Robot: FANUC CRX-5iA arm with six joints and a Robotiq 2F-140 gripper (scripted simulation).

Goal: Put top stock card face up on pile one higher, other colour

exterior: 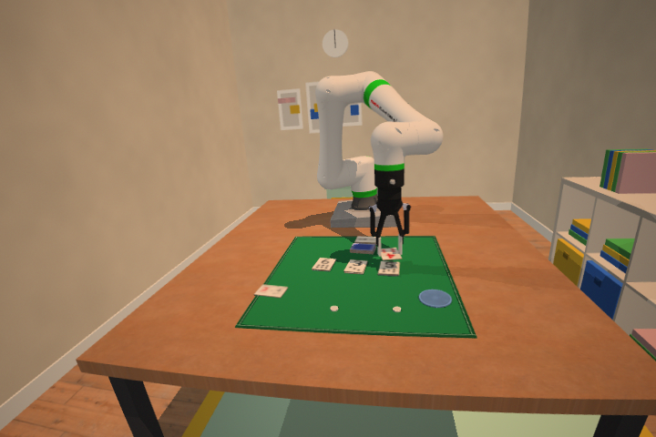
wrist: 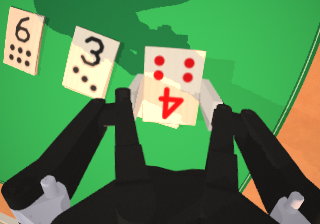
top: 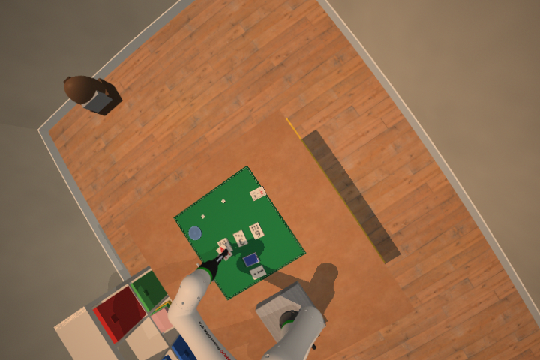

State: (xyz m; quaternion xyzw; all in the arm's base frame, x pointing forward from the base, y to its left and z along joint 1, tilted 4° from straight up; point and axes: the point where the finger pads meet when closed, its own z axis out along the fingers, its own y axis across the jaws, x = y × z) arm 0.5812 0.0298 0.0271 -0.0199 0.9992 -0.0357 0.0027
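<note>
Right now my hand is 70 mm above the black 5 card, 20 mm short of it and 10 mm to the left of it. The rest, counted from my hand: green card cloth 110 mm to the right, 90 mm below, 30 mm ahead; then black 3 card 120 mm to the right, 70 mm below, 10 mm behind.
</note>
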